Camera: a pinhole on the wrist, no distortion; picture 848 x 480 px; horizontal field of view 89.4 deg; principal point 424.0 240.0 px. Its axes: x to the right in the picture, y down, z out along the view. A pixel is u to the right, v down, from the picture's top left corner.
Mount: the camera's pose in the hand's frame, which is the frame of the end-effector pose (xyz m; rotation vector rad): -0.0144 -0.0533 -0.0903 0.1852 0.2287 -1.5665
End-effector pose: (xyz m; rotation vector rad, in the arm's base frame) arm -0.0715 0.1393 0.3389 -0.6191 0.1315 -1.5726
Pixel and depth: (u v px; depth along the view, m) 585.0 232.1 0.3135
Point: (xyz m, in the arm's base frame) -0.2096 0.2320 0.5985
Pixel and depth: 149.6 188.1 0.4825
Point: 0.2426 0.3084 0.6543
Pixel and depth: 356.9 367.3 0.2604
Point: -0.0649 0.1297 0.5395
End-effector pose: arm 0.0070 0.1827 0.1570 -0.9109 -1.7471 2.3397
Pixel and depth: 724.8 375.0 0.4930
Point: -0.4053 0.1749 0.6085
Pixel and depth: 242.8 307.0 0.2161
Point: -0.0910 0.0810 0.1898
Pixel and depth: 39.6 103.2 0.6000
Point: -0.0741 -0.5366 0.0627
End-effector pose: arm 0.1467 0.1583 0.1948 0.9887 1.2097 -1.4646
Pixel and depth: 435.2 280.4 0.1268
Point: 0.0587 0.1321 0.2180
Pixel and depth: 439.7 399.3 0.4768
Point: -0.0847 -0.2171 0.1313
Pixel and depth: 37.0 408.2 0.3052
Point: 0.2492 -0.1365 0.1048
